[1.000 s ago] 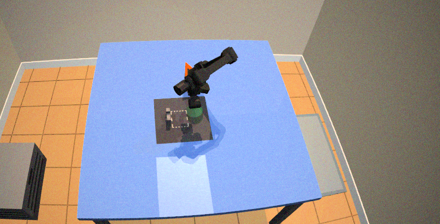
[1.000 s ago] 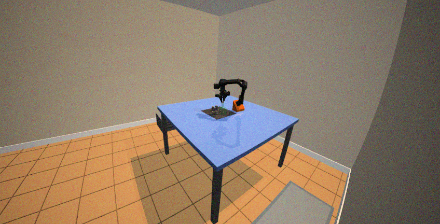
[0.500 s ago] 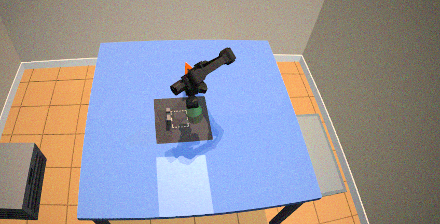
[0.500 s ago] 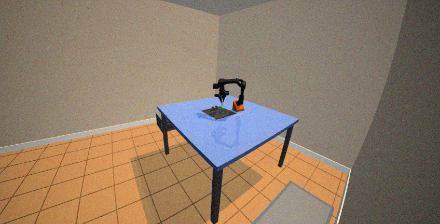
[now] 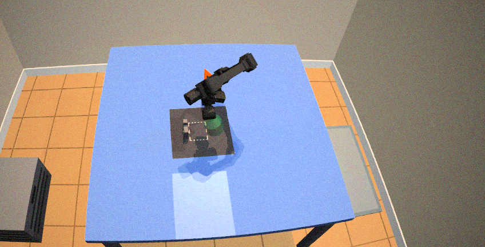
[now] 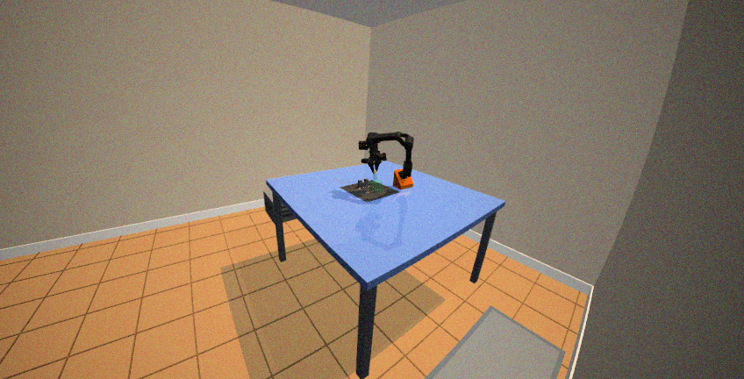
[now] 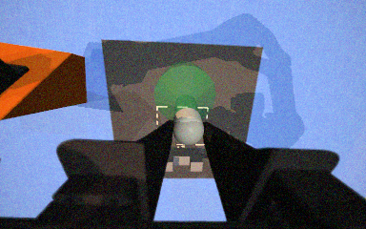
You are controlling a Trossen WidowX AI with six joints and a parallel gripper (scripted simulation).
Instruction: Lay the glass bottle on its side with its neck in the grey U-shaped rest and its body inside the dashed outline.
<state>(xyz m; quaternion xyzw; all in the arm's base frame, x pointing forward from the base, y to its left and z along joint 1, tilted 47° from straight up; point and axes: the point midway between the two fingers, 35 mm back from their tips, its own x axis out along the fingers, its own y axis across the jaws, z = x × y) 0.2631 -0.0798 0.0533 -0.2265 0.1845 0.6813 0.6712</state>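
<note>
The glass bottle lies 50 mm below my gripper tip and 10 mm to the left of it. From my gripper tip the other things lie so: dark mat (150 mm below, 40 mm to the right).
</note>
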